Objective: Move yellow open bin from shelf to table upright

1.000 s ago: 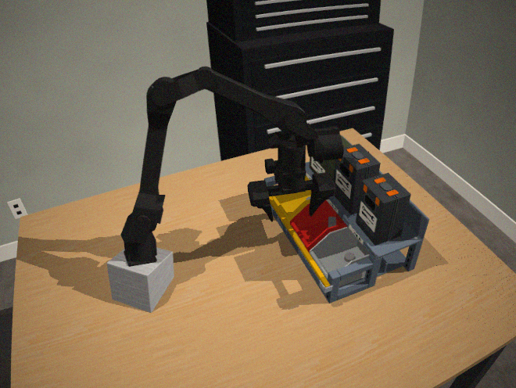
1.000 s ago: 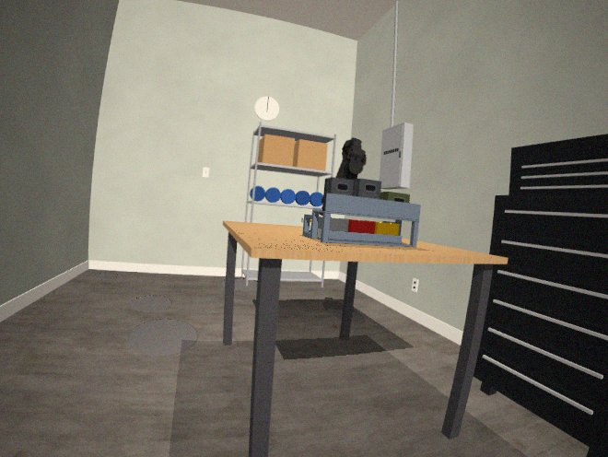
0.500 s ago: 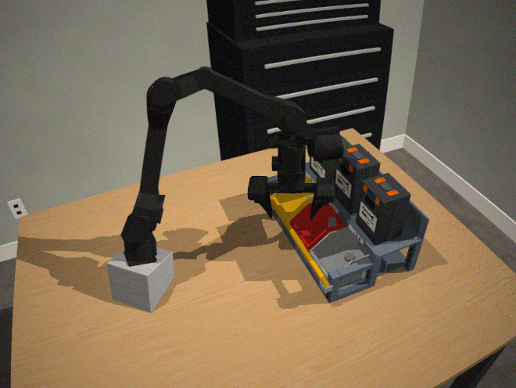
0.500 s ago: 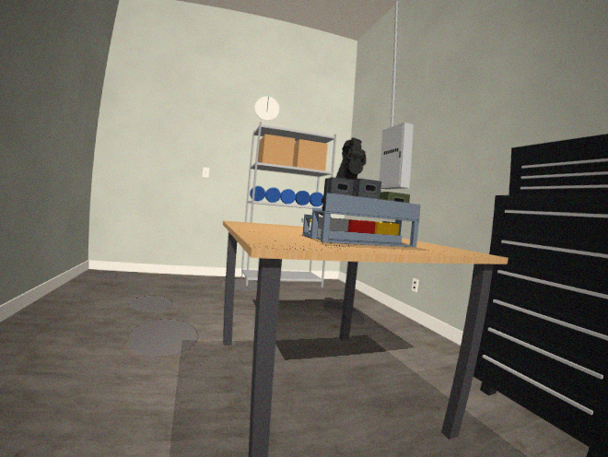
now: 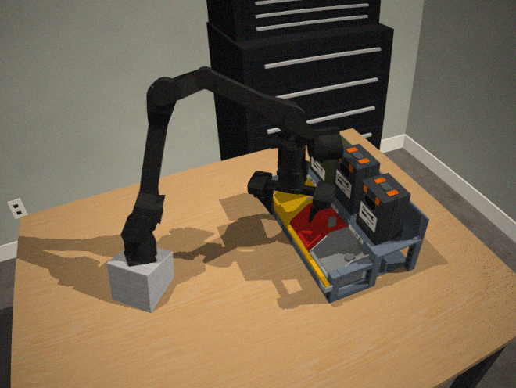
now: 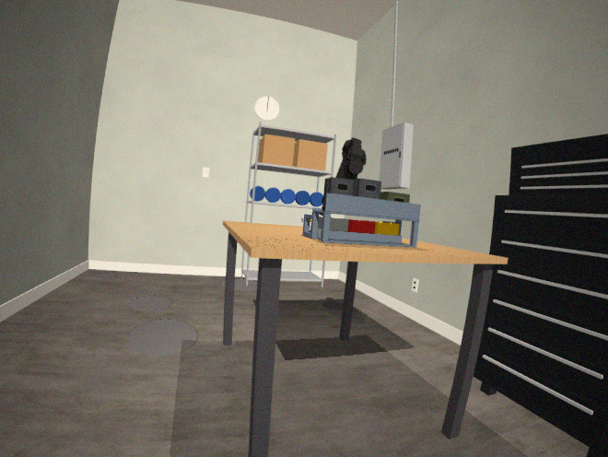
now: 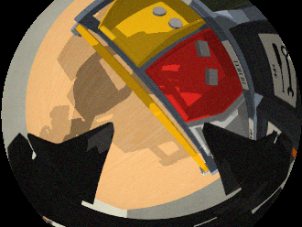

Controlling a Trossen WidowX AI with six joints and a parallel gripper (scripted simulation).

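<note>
Right now my hand is 80 mm above the long yellow strip. From my hand the other things lie so: red bin 90 mm ahead, 10 mm to the right, 90 mm below; grey bin 80 mm ahead, 120 mm to the right, 90 mm below; yellow open bin 90 mm ahead, 110 mm to the left, 90 mm below.
</note>
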